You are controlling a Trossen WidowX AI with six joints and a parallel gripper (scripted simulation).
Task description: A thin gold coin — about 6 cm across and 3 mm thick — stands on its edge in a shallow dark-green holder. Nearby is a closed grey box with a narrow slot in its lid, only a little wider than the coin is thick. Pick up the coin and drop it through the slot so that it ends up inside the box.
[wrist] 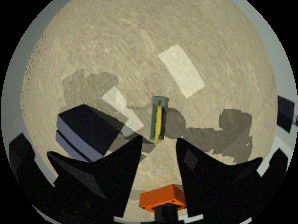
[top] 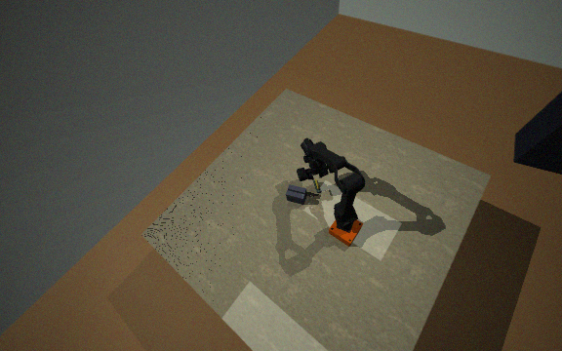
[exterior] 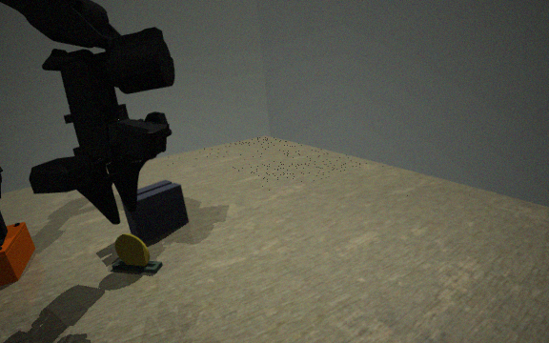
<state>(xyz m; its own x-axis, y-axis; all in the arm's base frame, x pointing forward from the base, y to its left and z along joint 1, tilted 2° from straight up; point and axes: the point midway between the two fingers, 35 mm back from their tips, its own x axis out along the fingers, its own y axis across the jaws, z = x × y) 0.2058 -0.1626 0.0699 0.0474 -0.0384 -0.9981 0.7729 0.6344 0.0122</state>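
Right now my gripper tip is 50 mm above the coin.
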